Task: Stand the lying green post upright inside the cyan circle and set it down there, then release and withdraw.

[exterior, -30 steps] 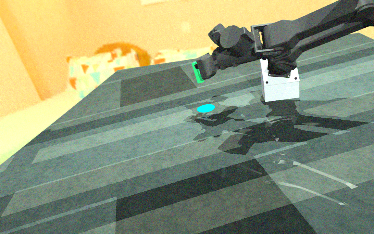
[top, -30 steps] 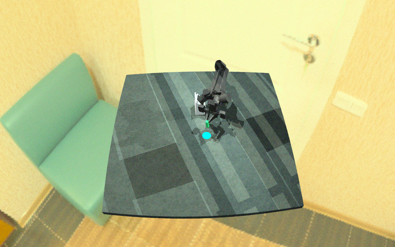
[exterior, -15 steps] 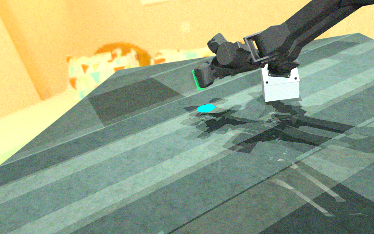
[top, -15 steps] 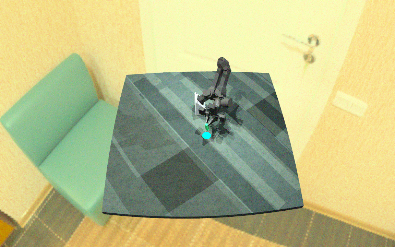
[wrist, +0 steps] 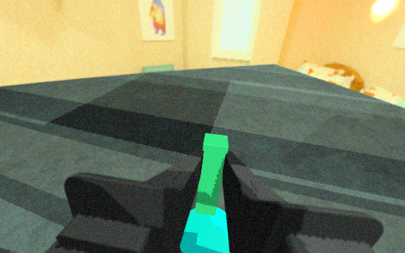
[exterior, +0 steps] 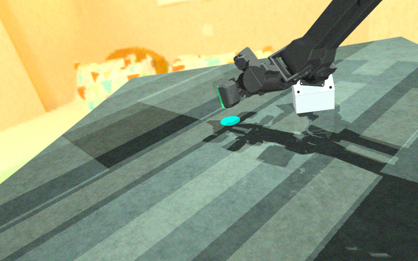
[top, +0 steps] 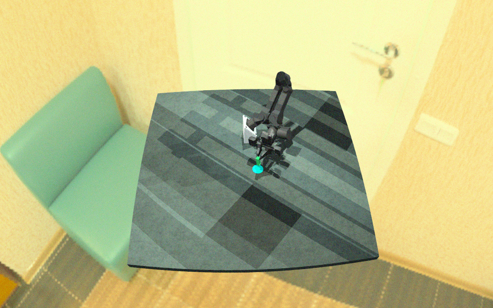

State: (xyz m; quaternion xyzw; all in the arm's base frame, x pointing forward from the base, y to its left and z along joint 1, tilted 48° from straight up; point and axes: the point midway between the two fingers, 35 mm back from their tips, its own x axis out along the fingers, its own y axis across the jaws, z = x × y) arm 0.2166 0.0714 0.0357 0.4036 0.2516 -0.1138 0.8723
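My gripper tip is 100 mm above the cyan circle and 10 mm past it. The rest, counted from my gripper tip: green post: 20 mm below.
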